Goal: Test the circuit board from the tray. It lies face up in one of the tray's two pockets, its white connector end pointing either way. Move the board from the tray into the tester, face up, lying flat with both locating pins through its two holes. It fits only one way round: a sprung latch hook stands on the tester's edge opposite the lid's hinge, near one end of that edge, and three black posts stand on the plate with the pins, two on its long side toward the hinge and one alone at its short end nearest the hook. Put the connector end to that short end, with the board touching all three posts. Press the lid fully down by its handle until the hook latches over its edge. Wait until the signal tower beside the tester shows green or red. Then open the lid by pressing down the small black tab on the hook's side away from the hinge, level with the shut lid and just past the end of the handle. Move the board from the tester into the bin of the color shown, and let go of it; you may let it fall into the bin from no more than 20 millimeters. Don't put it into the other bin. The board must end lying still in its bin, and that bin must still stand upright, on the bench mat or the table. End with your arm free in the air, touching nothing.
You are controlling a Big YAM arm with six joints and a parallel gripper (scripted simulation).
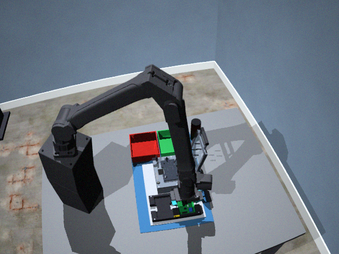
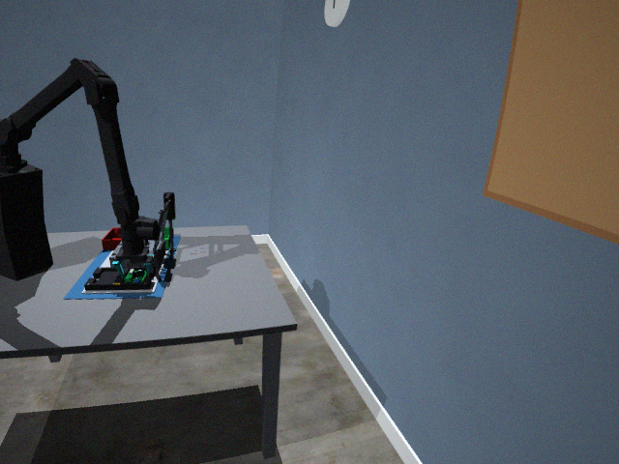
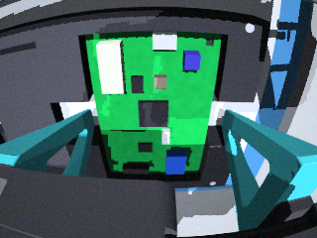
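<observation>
Right now my hand is 1 cm above the green circuit board. Also, from my hand: black latch hook 9 cm behind, 23 cm to the left, 6 cm above; clear lid 9 cm ahead, 17 cm to the left, 16 cm above; green bin 2 cm ahead, 37 cm to the left, 1 cm below.
</observation>
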